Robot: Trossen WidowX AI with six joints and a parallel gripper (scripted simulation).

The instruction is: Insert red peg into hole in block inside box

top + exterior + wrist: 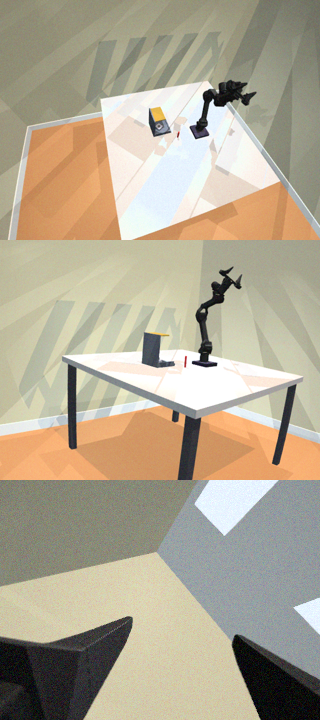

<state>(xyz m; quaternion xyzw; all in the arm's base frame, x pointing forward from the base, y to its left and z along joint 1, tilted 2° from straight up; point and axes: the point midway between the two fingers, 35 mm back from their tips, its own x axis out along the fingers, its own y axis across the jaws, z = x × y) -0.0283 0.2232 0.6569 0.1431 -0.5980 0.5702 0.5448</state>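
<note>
Right now my gripper tip is 680 mm above the red peg, 270 mm short of it and 170 mm to the left of it. Round my gripper tip: yellow roof (500 mm below, 440 mm ahead, 280 mm to the right).
</note>
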